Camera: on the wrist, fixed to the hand. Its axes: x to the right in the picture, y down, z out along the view.
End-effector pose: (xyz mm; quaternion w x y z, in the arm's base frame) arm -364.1 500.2 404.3 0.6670 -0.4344 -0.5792 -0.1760
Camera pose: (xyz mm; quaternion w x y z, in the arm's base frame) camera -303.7 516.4 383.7 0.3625 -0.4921 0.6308 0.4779
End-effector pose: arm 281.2 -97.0 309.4 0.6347 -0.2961 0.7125 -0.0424
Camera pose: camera 236.5 -54.7 285.9 0.1975 -0.6802 -0.4970 -0.5013
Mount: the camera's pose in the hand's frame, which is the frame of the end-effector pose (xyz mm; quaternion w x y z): 1.4 61.4 -23.7 0.0061 -0.0050 0.3365 0.9416
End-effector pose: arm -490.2 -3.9 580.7 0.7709 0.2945 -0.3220 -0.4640
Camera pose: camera -439.2 22.8 612.6 0.5515 -0.1491 -0.0175 0.8206
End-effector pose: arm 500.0 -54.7 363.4 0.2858 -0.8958 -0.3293 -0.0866
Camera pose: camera 541.1 -105.5 355.4 0.1896 -0.2878 0.9381 -0.0345
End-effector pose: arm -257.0 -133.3 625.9 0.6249 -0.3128 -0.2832 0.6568
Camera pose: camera -278.4 -135.9 563.7 0.5209 0.4927 -0.4998 -0.4858
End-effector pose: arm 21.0 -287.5 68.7 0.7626 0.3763 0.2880 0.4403
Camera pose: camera -24.6 -258.5 106.3 0.5050 -0.1215 0.0982 -0.8489
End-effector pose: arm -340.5 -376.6 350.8 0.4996 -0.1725 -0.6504 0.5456
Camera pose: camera -341.0 -341.6 295.1 0.2927 0.7996 -0.3239 -0.4125
